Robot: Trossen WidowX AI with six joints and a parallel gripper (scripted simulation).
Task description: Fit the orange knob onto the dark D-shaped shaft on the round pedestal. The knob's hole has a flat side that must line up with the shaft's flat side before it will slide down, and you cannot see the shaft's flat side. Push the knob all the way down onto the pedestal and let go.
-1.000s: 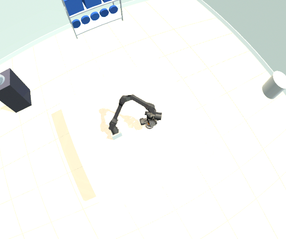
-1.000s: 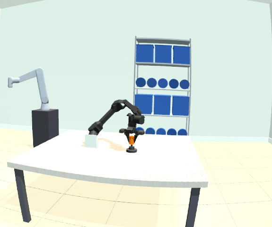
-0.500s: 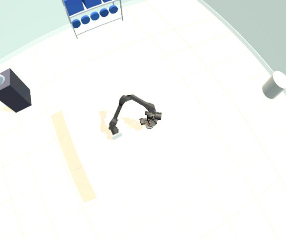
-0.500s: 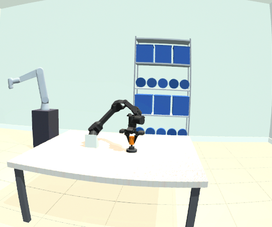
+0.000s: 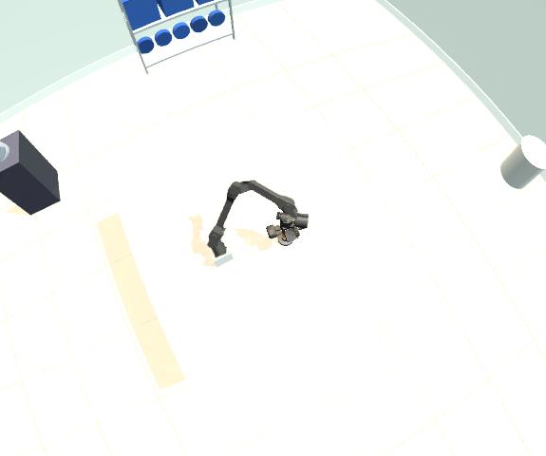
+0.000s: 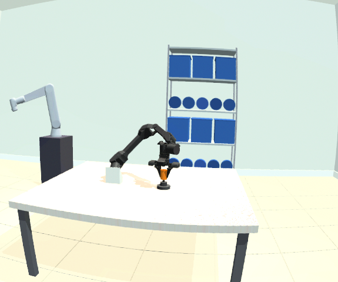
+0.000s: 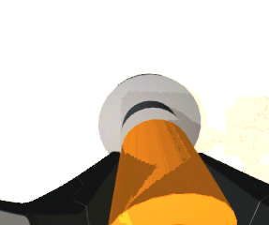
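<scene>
My gripper tip is now 2 cm below the orange knob. Also, from my gripper tip: pedestal (4 cm below).
</scene>
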